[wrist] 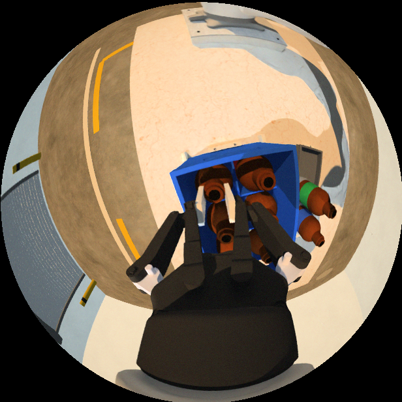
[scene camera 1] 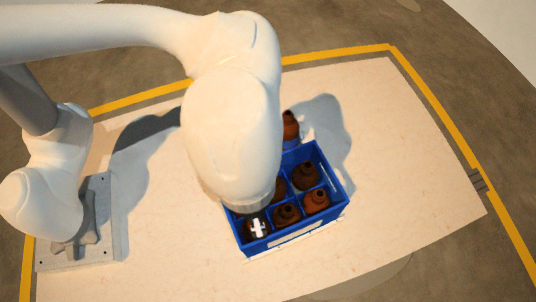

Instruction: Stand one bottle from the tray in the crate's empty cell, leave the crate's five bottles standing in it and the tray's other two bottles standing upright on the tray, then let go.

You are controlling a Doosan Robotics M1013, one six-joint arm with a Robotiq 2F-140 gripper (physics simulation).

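Frame: origin at the arm's base, x ahead, y left, z up, level; millimetres.
Where they show: arm's base, link origin: (scene camera 1: 74, 222).
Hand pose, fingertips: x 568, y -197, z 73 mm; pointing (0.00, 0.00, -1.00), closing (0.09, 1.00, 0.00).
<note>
Things, the pixels of their top centre, and the offset from my fingertips. "pt": a spot on its surface instead. Level surfaces: height alone.
- blue crate, surface spot: (scene camera 1: 341, 205) pt dx +193, dy -38, dz +38 mm
- brown bottle, top centre: (scene camera 1: 253, 222) dx -7, dy +1, dz +26 mm
- far corner, surface spot: (scene camera 1: 305, 176) pt dx +156, dy +78, dz -5 mm
- blue-label bottle, top centre: (scene camera 1: 287, 113) dx +182, dy +262, dz +23 mm
- pale table top, surface height: dz -137 mm
The blue crate (scene camera 1: 341, 205) (wrist: 250, 151) holds brown bottles in its cells. My gripper (scene camera 1: 256, 227) (wrist: 214, 192) is shut on a brown bottle (scene camera 1: 246, 230) (wrist: 213, 176), which is upright in a corner cell; its base is hidden. Other crate bottles stand upright around it, among them one beside it (scene camera 1: 287, 215) (wrist: 219, 220), one in the far corner (scene camera 1: 305, 176), and one across the divider (wrist: 254, 172). On the tray (wrist: 320, 164), a green-label bottle (wrist: 314, 197) and a blue-label bottle (scene camera 1: 290, 129) (wrist: 310, 228) stand upright beside the crate. The arm hides much of the tray in the scene view.
The crate's walls and dividers (scene camera 1: 302, 205) surround the fingers closely. The robot's base plate (scene camera 1: 107, 220) (wrist: 200, 36) is bolted to the pale table top (scene camera 1: 165, 235) (wrist: 200, 95). The arm (scene camera 1: 230, 125) hangs over the crate's left side. Yellow lines (scene camera 1: 435, 102) mark the floor around it.
</note>
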